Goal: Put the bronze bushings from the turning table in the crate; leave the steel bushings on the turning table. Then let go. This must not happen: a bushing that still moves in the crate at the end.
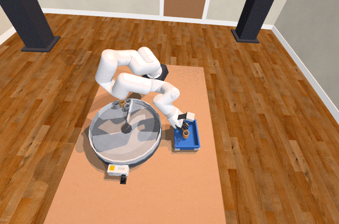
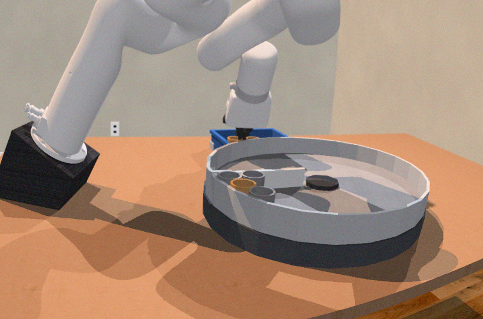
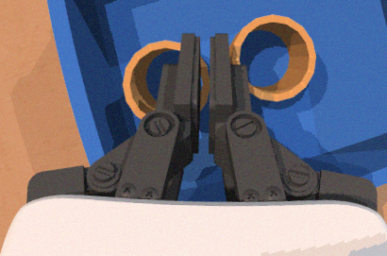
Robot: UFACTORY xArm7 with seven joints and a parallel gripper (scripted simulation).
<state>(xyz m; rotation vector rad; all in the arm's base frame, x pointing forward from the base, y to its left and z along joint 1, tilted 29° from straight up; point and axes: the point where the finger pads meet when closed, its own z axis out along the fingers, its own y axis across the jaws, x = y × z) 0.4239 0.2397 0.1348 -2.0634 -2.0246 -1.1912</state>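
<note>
Now: the blue crate 3 cm ahead of my hand, 1 cm to the left of it and 4 cm below it. Also, from my hand: grey turning table 2 cm ahead, 36 cm to the right, 1 cm below.
</note>
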